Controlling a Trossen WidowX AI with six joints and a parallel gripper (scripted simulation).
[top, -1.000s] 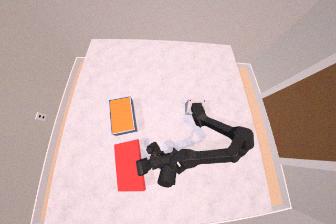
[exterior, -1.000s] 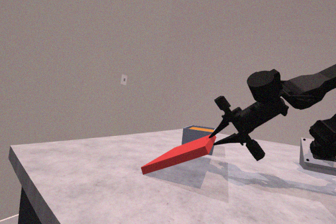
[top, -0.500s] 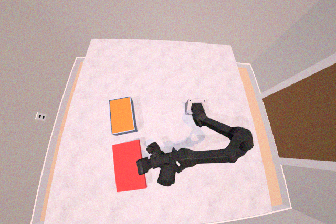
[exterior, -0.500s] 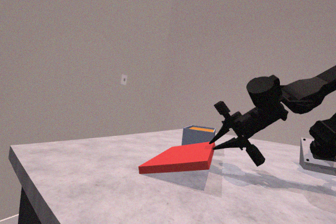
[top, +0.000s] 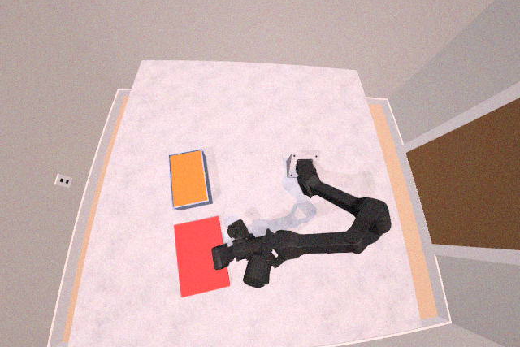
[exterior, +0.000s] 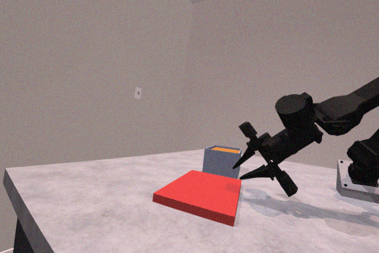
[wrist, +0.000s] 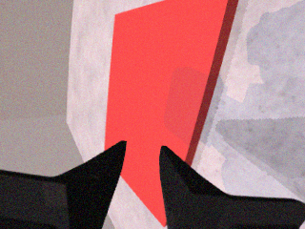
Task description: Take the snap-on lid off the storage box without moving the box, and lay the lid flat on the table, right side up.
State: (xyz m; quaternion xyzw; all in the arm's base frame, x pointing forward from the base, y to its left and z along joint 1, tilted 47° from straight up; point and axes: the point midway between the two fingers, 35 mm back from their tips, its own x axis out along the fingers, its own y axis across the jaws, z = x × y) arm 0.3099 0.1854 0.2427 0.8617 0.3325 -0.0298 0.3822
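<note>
My gripper tip is now 70 mm short of the lid, 50 mm above it and 10 mm to the right of it. From my gripper tip the other things lie so: storage box (260 mm to the right, 120 mm ahead, 20 mm below).
</note>
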